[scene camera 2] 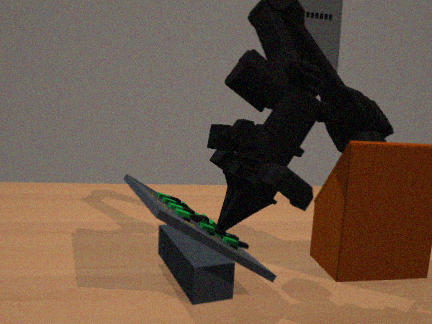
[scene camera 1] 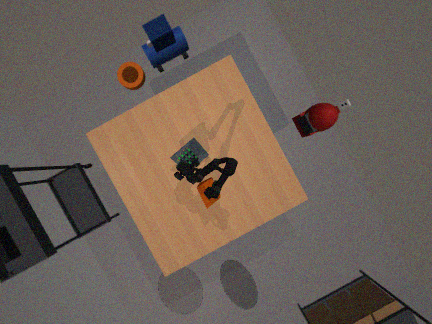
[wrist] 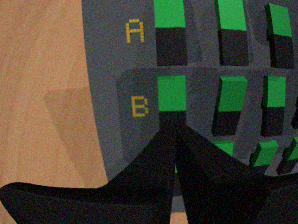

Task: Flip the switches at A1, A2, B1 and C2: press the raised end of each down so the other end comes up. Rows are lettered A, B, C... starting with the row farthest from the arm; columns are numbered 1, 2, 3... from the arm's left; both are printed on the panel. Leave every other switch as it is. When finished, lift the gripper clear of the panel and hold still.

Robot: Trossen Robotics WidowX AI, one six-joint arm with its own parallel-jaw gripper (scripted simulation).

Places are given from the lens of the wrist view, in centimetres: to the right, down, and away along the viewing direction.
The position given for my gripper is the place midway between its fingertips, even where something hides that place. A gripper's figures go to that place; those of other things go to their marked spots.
my gripper [wrist: 173, 130]: 1, 1, 10
switch [wrist: 171, 90]: 1, -1, 9
